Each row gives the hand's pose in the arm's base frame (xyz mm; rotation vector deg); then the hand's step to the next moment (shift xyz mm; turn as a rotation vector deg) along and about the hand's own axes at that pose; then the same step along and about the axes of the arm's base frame.
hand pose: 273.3 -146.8 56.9 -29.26 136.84 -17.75
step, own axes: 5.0 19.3 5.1 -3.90 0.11 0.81
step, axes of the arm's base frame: -5.5 14.7 -13.3 3.24 1.73 1.55
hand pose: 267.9 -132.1 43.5 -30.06 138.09 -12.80
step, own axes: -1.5 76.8 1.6 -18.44 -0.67 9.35
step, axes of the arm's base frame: -21.9 70.1 -22.5 19.18 6.97 3.41
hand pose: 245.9 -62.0 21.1 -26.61 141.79 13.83
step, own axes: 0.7 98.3 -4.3 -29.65 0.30 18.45
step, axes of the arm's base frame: -40.3 89.3 9.3 32.12 13.41 2.84
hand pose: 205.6 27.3 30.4 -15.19 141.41 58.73
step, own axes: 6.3 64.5 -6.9 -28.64 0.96 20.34
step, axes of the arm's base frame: -29.8 40.6 41.4 31.63 15.22 1.60
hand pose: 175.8 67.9 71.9 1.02 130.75 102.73
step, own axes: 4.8 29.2 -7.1 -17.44 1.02 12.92
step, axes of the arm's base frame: -10.0 1.2 28.7 19.31 9.89 1.27
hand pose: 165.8 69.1 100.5 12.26 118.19 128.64
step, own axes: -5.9 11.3 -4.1 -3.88 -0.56 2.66
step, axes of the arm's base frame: 5.5 -5.9 10.7 4.24 2.06 -0.52
